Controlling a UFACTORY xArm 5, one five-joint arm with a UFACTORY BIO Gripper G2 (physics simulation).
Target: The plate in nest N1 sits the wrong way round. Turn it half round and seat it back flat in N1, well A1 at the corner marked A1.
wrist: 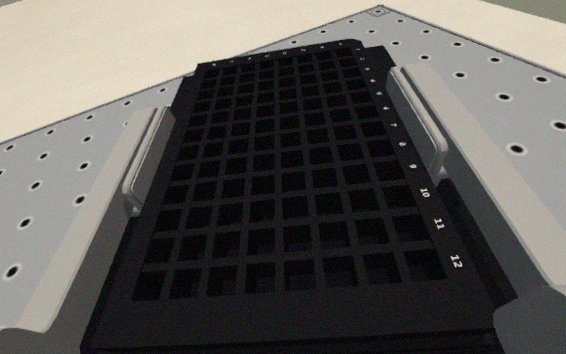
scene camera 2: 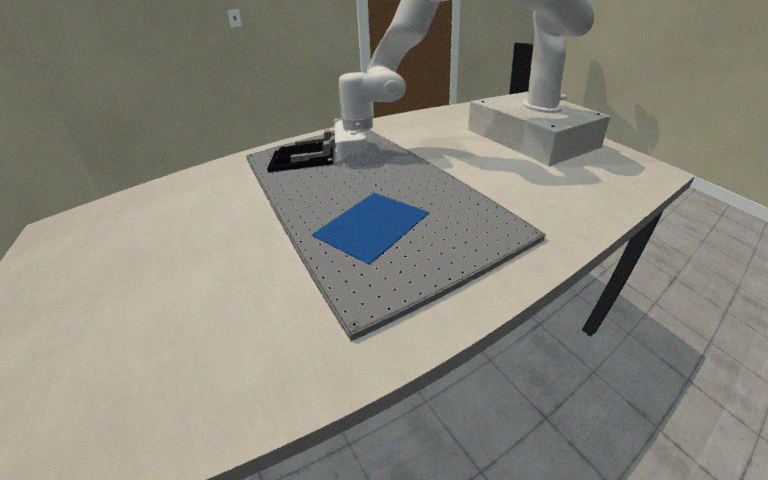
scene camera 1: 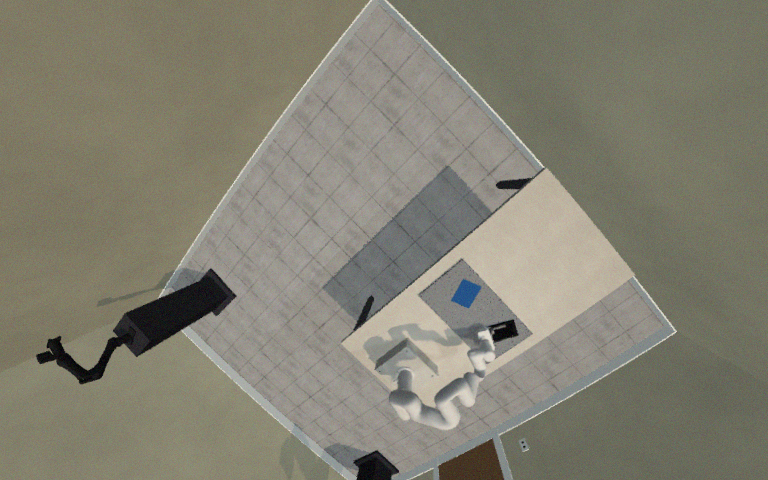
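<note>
The plate [wrist: 285, 317] is black, with a grid of square wells. It lies level, as far as I can tell, at the black nest N1 [wrist: 381, 56] [scene camera 2: 274, 167]. In the wrist view its numbers run down the right side, with 12 nearest the camera, and small letters run along the far end. The plate also shows small in scene camera 1 [scene camera 1: 510, 329]. My gripper [wrist: 283, 137] [scene camera 2: 295, 150] is shut on the plate, one pad against each long side. The nest's A1 corner mark does not show. I cannot tell whether the plate is fully seated.
The nest stands near the back corner of the grey perforated board [scene camera 2: 453, 243] [scene camera 1: 438, 288]. A flat blue square [scene camera 2: 370, 228] [scene camera 1: 466, 293] lies on the same board. The arm's grey base block [scene camera 2: 509, 125] stands on the pale table [scene camera 2: 141, 294], to the right in scene camera 2.
</note>
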